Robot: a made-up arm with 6 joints.
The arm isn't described. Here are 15 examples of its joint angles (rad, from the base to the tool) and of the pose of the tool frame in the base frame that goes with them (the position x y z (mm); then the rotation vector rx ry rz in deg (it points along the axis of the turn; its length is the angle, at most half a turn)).
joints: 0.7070 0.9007 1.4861 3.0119 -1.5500 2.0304
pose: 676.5 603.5 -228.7 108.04 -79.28 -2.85
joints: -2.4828 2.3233 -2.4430 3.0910 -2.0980 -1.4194
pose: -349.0 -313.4 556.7 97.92 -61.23 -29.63
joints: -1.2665 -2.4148 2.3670 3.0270 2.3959 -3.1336
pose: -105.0 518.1 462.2 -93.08 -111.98 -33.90
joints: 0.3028 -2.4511 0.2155 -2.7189 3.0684 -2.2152
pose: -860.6 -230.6 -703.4 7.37 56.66 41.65
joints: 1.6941 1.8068 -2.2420 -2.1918 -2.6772 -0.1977
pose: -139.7 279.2 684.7 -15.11 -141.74 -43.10
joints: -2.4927 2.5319 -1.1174 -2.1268 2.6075 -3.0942
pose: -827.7 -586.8 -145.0 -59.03 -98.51 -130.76
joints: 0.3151 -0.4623 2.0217 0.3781 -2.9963 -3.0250
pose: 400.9 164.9 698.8 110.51 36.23 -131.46
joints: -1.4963 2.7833 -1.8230 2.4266 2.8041 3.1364
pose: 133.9 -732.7 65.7 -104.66 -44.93 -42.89
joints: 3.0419 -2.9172 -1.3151 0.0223 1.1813 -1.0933
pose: -618.2 16.4 -954.0 155.15 83.17 5.60
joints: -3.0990 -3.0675 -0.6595 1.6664 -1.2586 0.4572
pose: -451.3 102.0 -1165.6 -42.89 129.62 97.93
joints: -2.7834 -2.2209 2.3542 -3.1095 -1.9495 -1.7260
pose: 190.8 21.4 583.3 109.05 -61.58 -45.18
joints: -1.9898 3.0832 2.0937 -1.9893 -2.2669 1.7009
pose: 395.7 489.8 -20.0 64.74 -96.29 111.92
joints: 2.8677 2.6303 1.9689 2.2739 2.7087 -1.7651
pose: 370.9 -204.7 -455.3 46.35 -90.70 -34.76
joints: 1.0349 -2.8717 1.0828 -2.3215 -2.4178 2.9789
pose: -554.7 -689.3 -463.1 -53.04 4.87 22.11
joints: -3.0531 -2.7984 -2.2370 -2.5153 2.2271 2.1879
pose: -487.3 -5.0 -26.8 34.35 70.53 107.46
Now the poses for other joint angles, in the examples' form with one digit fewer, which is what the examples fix.
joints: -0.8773 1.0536 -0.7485 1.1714 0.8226 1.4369
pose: 651 -537 1353 48.0 42.2 96.9
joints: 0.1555 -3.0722 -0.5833 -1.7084 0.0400 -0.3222
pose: 455 107 -1294 -141.9 74.4 -36.2
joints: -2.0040 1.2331 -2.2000 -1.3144 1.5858 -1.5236
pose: -53 183 869 -94.2 -14.3 106.4
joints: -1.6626 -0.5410 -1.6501 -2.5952 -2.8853 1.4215
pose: 144 863 277 24.4 -48.4 130.7
